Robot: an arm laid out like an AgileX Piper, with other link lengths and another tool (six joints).
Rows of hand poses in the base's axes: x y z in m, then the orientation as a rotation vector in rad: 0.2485, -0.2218, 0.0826, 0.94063, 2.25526, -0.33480; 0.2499, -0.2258, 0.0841, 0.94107, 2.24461, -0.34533; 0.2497, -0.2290, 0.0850, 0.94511, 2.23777, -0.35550; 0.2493, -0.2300, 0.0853, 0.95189, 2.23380, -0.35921; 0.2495, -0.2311, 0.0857, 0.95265, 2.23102, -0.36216; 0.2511, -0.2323, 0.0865, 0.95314, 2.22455, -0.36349; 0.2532, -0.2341, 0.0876, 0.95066, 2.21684, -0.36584; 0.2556, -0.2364, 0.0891, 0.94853, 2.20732, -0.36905; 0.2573, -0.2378, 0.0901, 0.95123, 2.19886, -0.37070; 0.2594, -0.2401, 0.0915, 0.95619, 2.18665, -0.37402; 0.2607, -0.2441, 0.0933, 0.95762, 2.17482, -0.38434; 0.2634, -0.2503, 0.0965, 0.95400, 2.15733, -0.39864
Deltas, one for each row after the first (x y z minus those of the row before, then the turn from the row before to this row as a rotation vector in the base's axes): 0.0014, -0.0040, 0.0015, -0.01021, -0.00537, -0.00508; -0.0002, -0.0032, 0.0009, -0.00729, -0.00155, -0.00683; -0.0004, -0.0010, 0.0003, -0.00124, -0.00101, -0.00648; 0.0002, -0.0011, 0.0004, -0.00256, -0.00119, -0.00185; 0.0016, -0.0012, 0.0008, -0.00302, -0.00506, -0.00188; 0.0021, -0.0018, 0.0011, -0.00522, -0.00620, -0.00032; 0.0024, -0.0023, 0.0015, -0.00629, -0.00739, -0.00115; 0.0017, -0.0014, 0.0010, -0.00311, -0.00633, -0.00390; 0.0021, -0.0023, 0.0014, -0.00465, -0.00860, -0.00668; 0.0013, -0.0040, 0.0018, -0.01015, -0.00604, -0.00622; 0.0027, -0.0062, 0.0032, -0.01669, -0.01003, -0.00496
